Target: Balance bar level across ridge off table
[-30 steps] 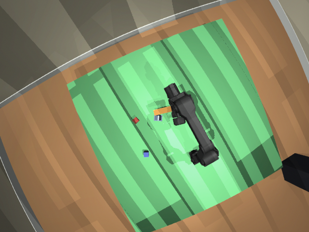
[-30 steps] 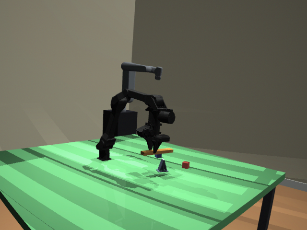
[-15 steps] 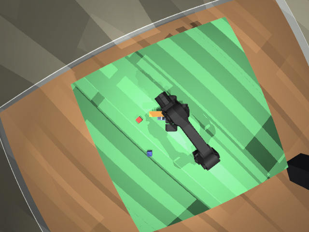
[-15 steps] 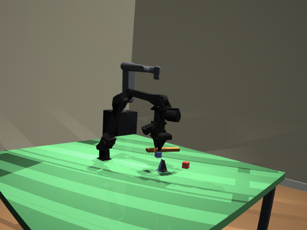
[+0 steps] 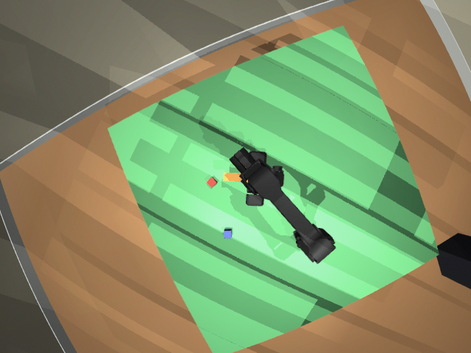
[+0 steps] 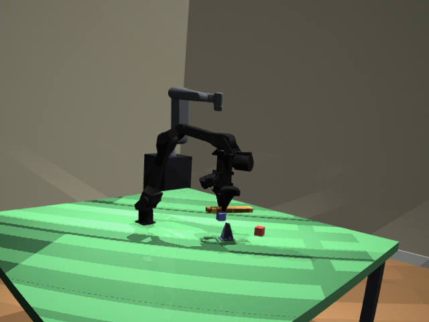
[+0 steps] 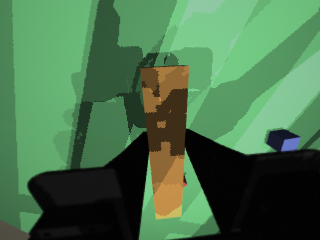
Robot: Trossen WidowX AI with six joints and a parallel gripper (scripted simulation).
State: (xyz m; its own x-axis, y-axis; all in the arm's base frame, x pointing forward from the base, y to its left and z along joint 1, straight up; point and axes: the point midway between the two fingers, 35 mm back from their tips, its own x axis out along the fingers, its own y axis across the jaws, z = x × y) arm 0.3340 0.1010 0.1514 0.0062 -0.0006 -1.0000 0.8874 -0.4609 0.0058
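Right now the dark ridge is 80 mm below my gripper tip, 30 mm to the left of it and 10 mm ahead of it. Round my gripper tip: bar (30 mm to the left, 10 mm ahead); then red cube (170 mm to the left, 100 mm below, 60 mm ahead); then blue cube (200 mm to the left, 180 mm behind, 100 mm below).
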